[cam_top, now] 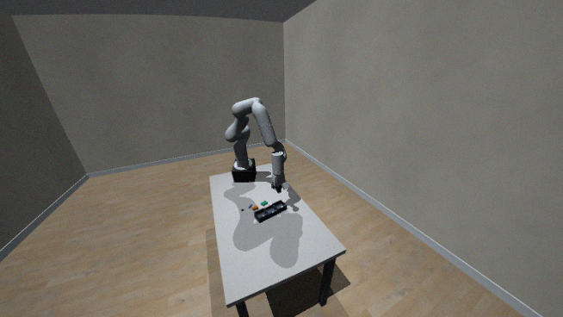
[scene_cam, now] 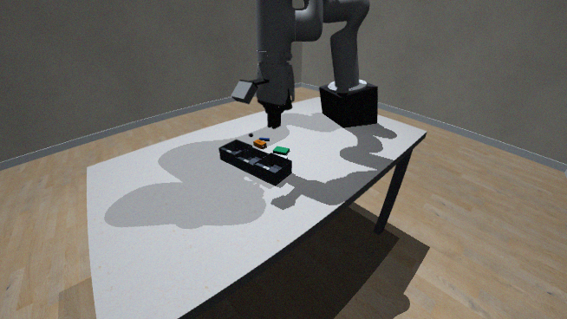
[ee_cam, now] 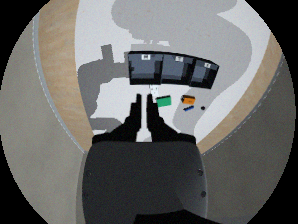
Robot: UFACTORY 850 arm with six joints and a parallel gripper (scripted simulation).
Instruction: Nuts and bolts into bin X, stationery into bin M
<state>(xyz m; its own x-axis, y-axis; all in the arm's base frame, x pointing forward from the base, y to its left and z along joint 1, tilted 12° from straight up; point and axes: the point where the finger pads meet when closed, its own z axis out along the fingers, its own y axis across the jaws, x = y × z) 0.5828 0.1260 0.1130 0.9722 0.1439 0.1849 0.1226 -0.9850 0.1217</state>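
The dark piece lies 120 mm behind my hand, 280 mm to the right of it and 180 mm below it. The rest, counted from my hand: white piece: 70 mm behind, 40 mm to the right, 180 mm below; then orange block: 90 mm behind, 170 mm to the right, 170 mm below; then green block: 120 mm behind, 90 mm to the right, 180 mm below.
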